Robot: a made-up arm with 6 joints.
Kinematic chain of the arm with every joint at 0, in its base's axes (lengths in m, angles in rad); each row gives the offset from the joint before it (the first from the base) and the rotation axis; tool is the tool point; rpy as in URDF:
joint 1: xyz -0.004 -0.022 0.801 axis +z
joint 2: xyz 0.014 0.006 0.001 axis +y
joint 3: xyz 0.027 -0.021 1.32 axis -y
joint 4: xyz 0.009 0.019 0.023 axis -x
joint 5: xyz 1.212 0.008 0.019 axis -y
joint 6: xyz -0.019 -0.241 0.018 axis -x
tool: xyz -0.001 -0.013 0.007 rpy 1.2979 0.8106 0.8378
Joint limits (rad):
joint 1: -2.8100..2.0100
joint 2: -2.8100..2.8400
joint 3: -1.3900..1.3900
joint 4: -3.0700..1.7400
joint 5: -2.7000..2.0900
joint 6: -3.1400..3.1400
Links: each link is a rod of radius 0.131 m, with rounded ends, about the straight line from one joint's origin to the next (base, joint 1, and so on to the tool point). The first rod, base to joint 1, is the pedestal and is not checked.
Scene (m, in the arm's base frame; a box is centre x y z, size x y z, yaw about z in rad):
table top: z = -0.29
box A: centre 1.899 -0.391 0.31 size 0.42 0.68 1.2 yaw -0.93
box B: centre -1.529 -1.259 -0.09 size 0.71 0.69 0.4 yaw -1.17
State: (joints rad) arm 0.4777 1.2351 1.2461 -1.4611 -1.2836 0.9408
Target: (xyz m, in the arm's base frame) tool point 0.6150 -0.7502 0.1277
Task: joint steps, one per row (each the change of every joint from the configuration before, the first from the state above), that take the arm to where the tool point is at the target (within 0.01 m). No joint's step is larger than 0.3 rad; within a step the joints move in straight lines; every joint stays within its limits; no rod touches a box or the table.
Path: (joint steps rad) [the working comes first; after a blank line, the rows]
Joints at the target: -0.7631 1.1132 -0.5101 -1.3341 -1.2353 0.9174
Straight joint move there: touches box A.

1: -0.2876 -0.1191 -0.0259 0.1008 -0.1575 0.1271
2: -0.2876 -0.1191 -0.0259 0.1007 -0.1575 0.1270
3: -0.2876 -0.1192 -0.0259 0.1008 -0.1575 0.1271
4: -0.2877 -0.1191 -0.0259 0.1008 -0.1575 0.1270
5: -0.0150 0.0591 -0.2755 -0.0460 0.1131 -0.0886
6: -0.0151 0.0591 -0.2754 -0.0461 0.1130 -0.0886
7: -0.0150 0.0591 -0.2754 -0.0460 0.1131 -0.0886
8: -0.0151 0.0591 -0.2755 -0.0460 0.1130 -0.0886
9: -0.0150 0.0591 -0.2754 -0.0460 0.1131 -0.0886
10: -0.0151 0.0591 -0.2754 -0.0460 0.1130 -0.0886

